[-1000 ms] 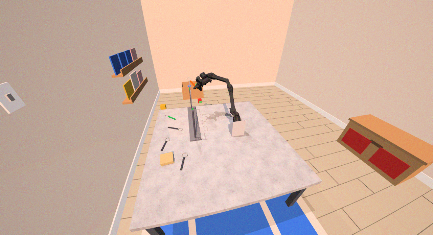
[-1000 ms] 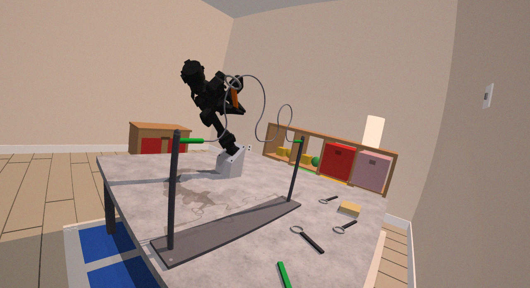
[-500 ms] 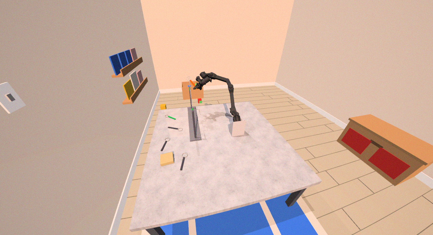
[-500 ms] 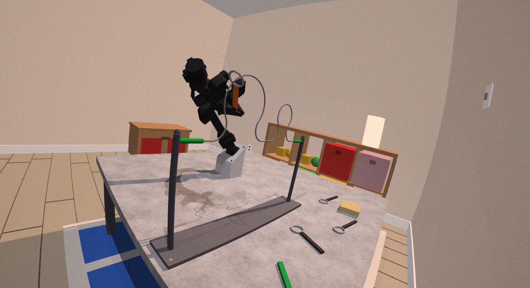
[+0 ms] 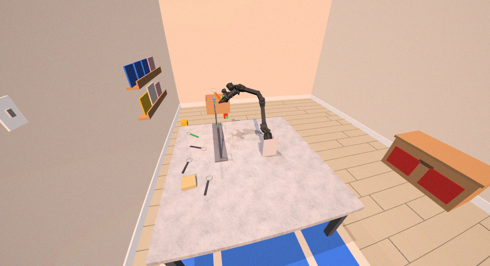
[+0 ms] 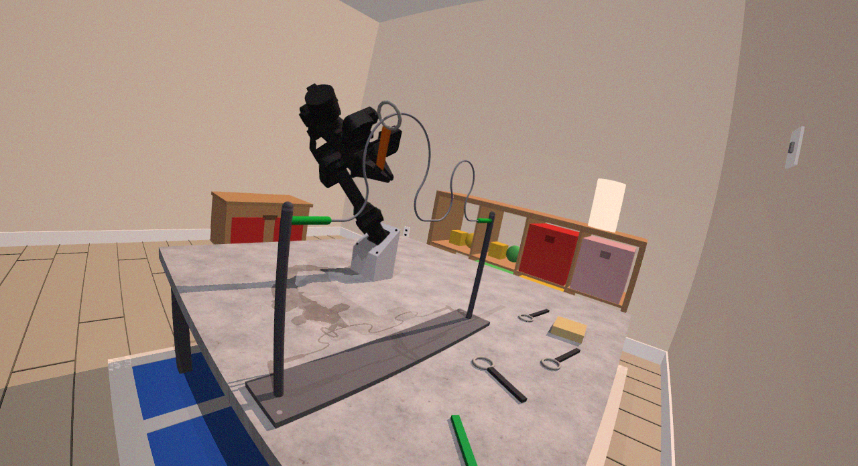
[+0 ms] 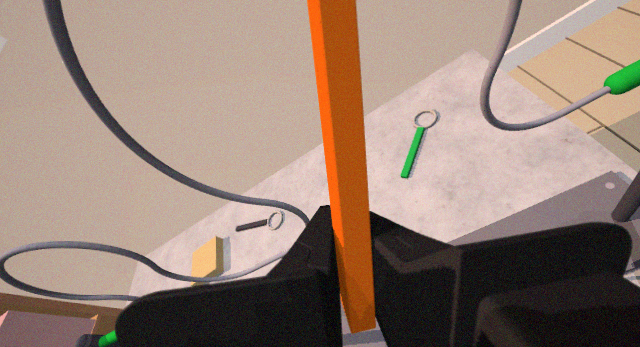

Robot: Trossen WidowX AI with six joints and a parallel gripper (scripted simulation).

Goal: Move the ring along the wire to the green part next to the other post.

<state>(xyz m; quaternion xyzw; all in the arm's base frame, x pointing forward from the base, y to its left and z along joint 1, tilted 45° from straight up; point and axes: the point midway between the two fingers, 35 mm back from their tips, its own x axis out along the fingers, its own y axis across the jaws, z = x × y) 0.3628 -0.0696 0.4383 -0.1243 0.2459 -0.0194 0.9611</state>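
Now: gripper tip 20 mm short of the ring with orange handle, 40 mm to the left of it and 70 mm below it. Round my gripper tip: green-handled ring 320 mm ahead, 60 mm to the right, 360 mm below; then tan block 260 mm ahead, 590 mm to the left, 350 mm below.
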